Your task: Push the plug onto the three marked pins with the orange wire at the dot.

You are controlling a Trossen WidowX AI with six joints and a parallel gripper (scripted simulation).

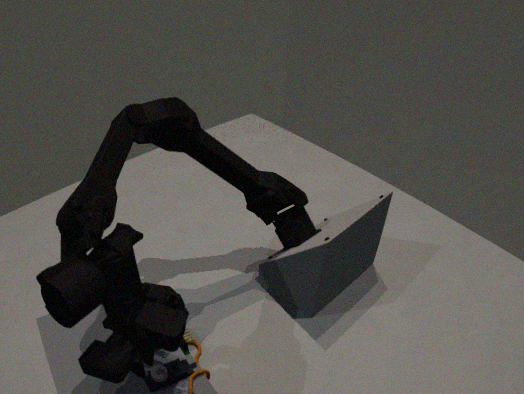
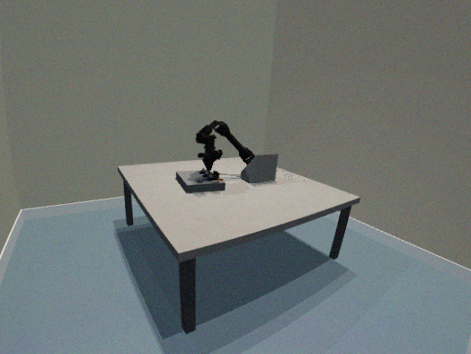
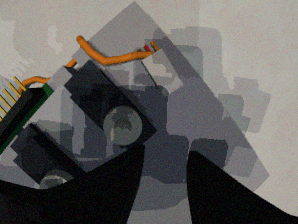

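The blue mark lies 11 cm to the right of my gripper tip, 9 cm behind it and 4 cm below it. Also, from my gripper tip: grey holder 9 cm to the right, 9 cm below, 7 cm ahead.
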